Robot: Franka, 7 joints.
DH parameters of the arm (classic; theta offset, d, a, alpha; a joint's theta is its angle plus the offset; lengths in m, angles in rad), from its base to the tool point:
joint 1: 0 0.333 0 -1.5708
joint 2: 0 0 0 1.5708
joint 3: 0 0.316 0.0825 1.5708
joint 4: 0 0 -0.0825 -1.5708
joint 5: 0 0.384 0 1.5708
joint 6: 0 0 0.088 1.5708
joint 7: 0 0.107 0 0
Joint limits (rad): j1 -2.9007..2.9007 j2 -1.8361..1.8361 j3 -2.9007..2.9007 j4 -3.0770..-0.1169 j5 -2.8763..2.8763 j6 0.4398..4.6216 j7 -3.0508..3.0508
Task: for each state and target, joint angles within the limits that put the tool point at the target. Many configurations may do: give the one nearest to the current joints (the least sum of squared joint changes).
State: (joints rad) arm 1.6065 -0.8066 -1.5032 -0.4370 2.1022 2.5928 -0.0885
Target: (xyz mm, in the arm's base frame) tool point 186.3 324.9 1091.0
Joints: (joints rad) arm 2.0590 0.0532 -1.0701 -0.6841 2.1241 2.5610 -0.0885
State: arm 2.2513 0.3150 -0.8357 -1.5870 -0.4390 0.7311 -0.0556
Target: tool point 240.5 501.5 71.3
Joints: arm 1.7761 1.2285 -0.6027 -1.4611 -0.4331 1.2437 -0.0556
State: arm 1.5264 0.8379 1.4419 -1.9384 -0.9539 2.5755 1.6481
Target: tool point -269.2 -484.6 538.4
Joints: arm 2.2871 0.3533 1.9790 -2.1193 -0.9670 2.6368 1.6481
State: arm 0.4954 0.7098 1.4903 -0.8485 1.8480 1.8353 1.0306
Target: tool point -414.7 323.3 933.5
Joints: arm 1.1566 0.3289 1.6084 -1.1607 1.8632 2.0457 1.0306
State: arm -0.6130 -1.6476 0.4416 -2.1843 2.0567 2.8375 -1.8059
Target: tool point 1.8 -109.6 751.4
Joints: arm -0.6719 -1.5361 -0.0493 -2.4934 2.0617 3.0030 -1.8059
